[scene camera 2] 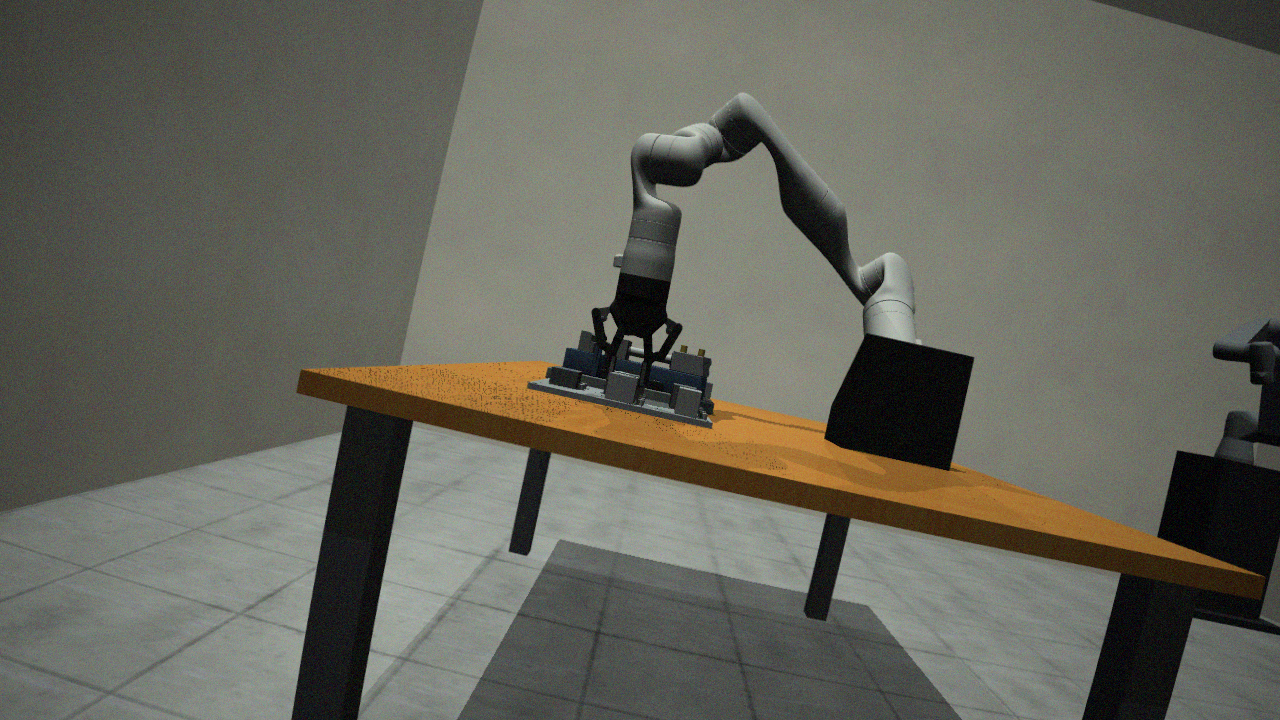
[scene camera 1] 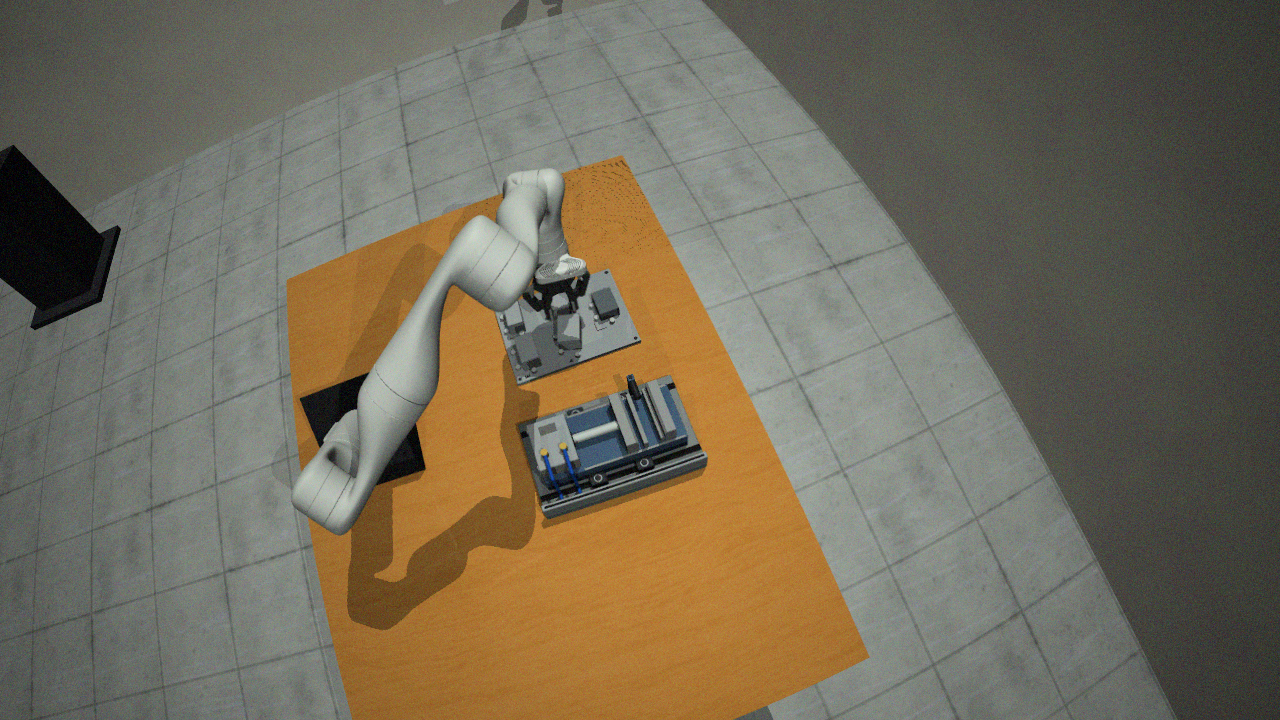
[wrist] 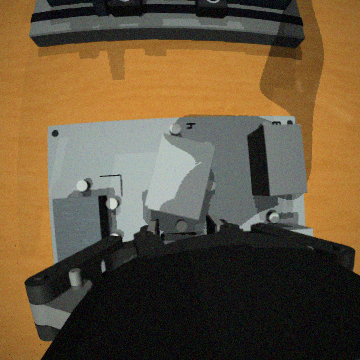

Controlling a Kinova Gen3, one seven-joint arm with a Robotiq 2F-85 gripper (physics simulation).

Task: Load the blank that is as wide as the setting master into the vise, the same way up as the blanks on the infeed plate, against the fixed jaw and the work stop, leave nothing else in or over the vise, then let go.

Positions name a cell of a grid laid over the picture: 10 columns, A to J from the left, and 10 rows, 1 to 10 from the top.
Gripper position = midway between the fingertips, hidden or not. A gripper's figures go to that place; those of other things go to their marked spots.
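Gripper (scene camera 1: E5): the gripper is 1.37 m from the lens. An infeed plate (scene camera 1: E5) is 1.35 m from the lens.
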